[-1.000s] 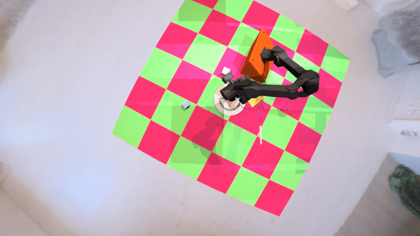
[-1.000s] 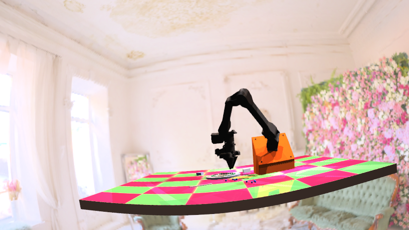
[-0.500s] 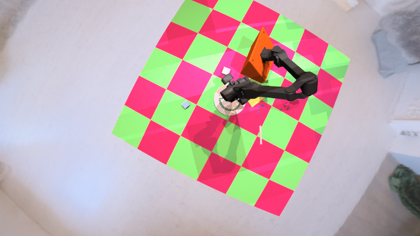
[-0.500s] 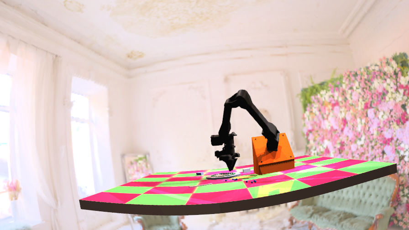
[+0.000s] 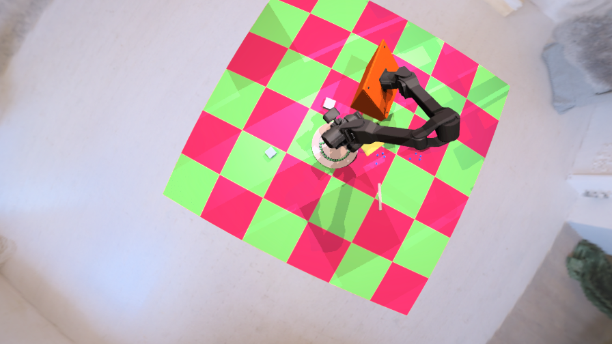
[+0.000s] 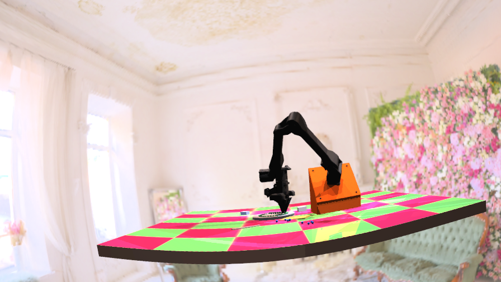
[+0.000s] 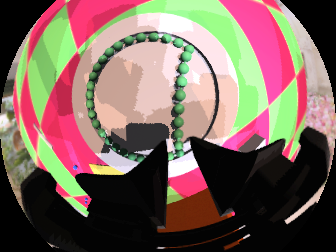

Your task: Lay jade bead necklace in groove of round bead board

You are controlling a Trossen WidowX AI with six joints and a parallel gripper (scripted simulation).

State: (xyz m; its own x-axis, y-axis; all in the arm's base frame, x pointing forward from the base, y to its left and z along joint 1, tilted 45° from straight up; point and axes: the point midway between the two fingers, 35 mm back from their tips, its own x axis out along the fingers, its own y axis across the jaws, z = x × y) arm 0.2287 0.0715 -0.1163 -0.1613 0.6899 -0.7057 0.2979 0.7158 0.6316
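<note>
The round bead board is 5 cm ahead of my gripper tip, 1 cm to the left of it and 1 cm below it. The rest, counted from my gripper tip: pale blue cube 22 cm ahead, 20 cm to the right, 1 cm below; white cube 11 cm to the right, 9 cm behind; yellow patch 13 cm to the left, 6 cm behind, 1 cm below.
</note>
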